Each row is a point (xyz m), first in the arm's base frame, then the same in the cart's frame.
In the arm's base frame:
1: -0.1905 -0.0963 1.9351
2: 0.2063 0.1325 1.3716
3: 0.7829 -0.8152 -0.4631
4: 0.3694 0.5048 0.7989
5: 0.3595 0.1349 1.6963
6: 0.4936 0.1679 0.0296
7: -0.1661 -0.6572 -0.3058
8: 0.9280 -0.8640 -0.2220
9: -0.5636 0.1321 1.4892
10: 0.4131 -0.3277 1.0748
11: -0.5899 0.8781 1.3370
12: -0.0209 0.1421 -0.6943
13: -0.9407 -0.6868 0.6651
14: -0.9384 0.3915 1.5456
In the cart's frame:
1: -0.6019 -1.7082 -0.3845
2: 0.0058 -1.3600 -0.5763
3: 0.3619 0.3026 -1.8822
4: 0.5703 -0.9484 -0.5048
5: -0.0124 -1.7129 -0.6402
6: 0.6881 -0.2216 -0.9274
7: -0.1779 0.4522 -1.0844
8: 0.3329 0.0386 -1.9871
9: -0.5178 -1.2077 -0.0203
10: -0.0787 -1.0776 -1.0820
11: 0.0379 -1.1842 0.5003
12: 0.6062 0.6271 -0.6777
13: -1.0287 -0.1786 -0.4349
14: -0.5922 -1.1767 0.4319

